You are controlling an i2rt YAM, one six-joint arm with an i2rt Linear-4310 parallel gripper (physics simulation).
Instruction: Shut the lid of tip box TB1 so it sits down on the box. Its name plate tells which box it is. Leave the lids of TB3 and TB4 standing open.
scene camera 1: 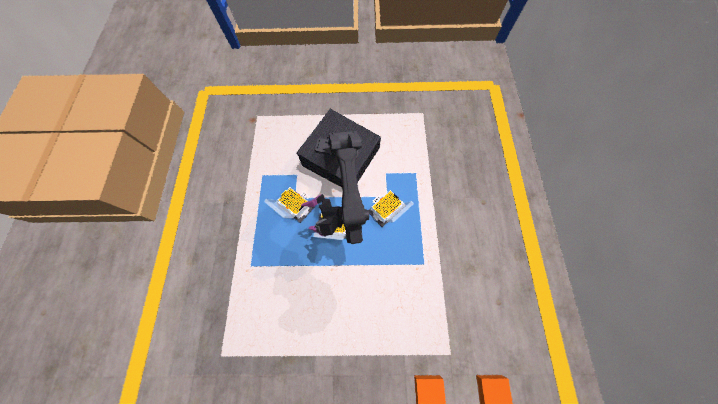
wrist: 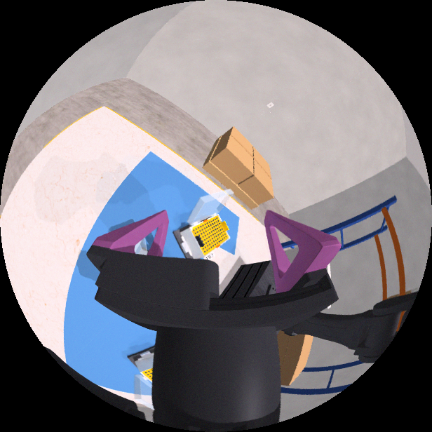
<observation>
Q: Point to a blue mat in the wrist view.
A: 98,338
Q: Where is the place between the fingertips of my gripper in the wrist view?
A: At 216,215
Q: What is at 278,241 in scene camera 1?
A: A blue mat.
</observation>
